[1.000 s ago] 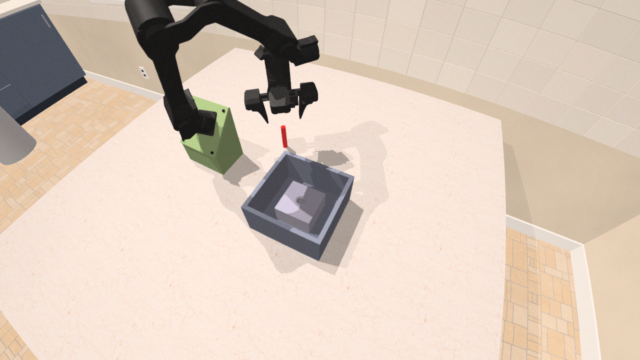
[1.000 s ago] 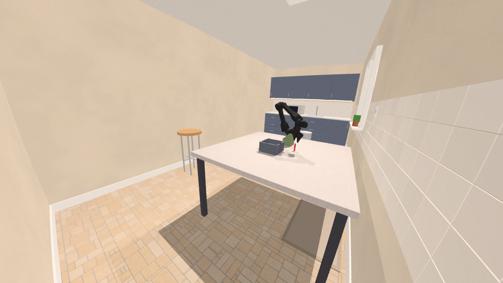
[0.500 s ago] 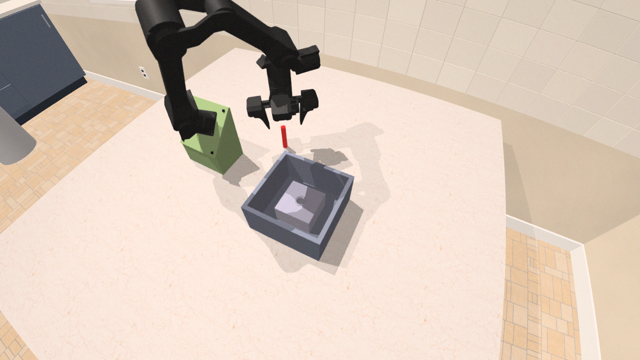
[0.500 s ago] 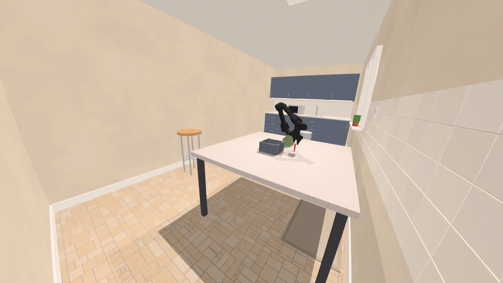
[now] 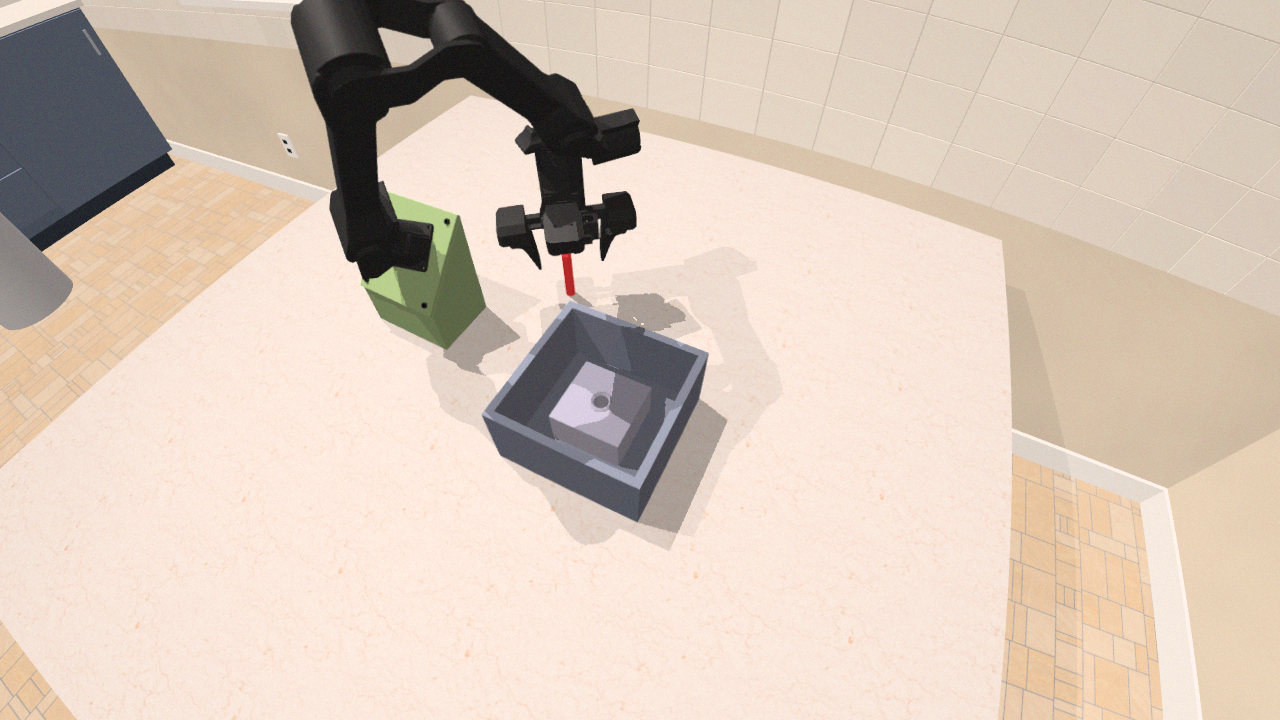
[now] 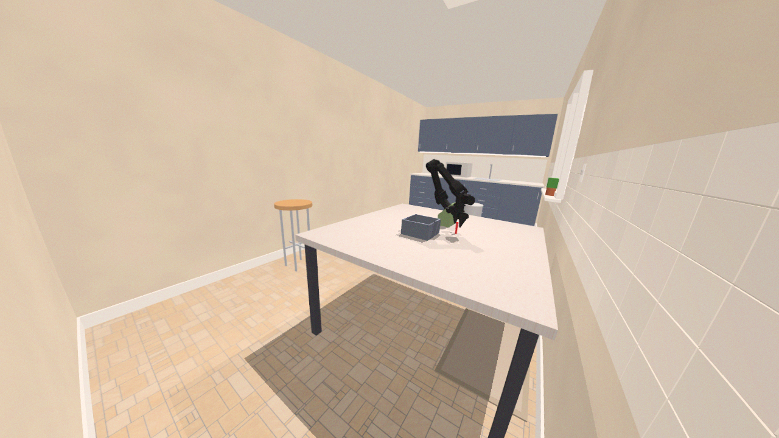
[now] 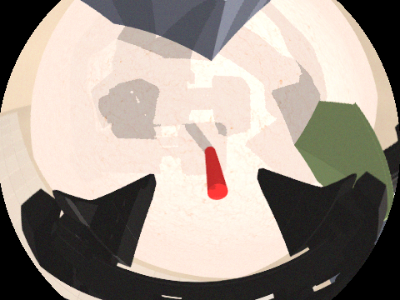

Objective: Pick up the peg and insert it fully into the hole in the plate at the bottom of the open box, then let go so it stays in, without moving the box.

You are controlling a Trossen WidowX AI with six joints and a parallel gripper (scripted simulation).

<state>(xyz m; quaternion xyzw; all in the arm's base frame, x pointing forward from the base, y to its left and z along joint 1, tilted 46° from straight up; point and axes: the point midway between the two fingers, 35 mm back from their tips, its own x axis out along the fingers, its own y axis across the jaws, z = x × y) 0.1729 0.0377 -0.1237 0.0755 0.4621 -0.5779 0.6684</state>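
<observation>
The red peg lies 50 mm below my hand. Also, from my hand: box: 140 mm ahead, 200 mm to the right, 70 mm below; then pale grey plate: 140 mm ahead, 200 mm to the right, 50 mm below.
</observation>
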